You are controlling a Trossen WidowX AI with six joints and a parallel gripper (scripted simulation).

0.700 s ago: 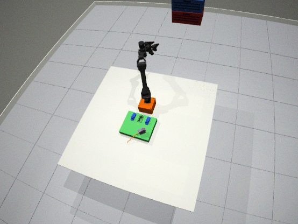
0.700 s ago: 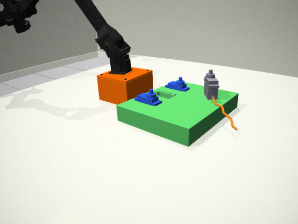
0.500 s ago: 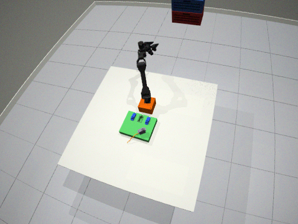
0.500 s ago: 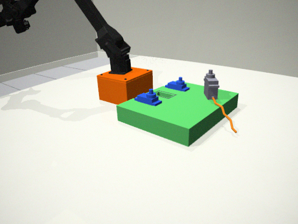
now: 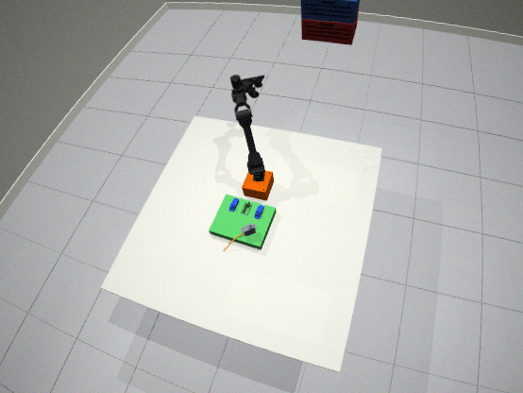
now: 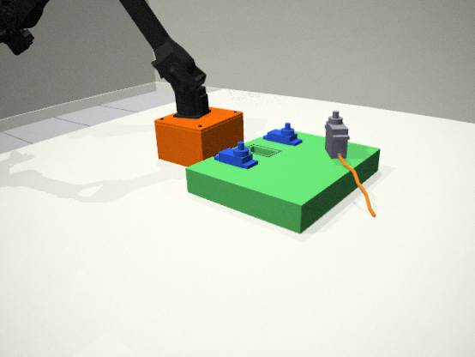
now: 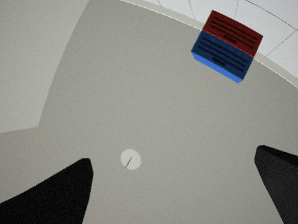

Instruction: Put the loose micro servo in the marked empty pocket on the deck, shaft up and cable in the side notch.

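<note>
Right now my gripper tip is 880 mm short of the green deck, 40 mm to the left of it and 290 mm above it.
</note>
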